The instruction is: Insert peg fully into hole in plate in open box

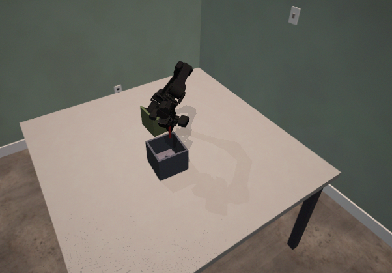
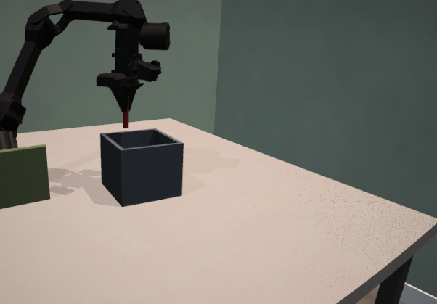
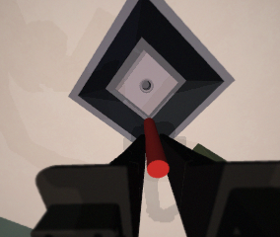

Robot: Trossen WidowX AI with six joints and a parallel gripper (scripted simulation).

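The pale grey plate is 190 mm below my hand, 30 mm to the right of it and 20 mm ahead of it. Also, from my hand: red peg: 40 mm below.
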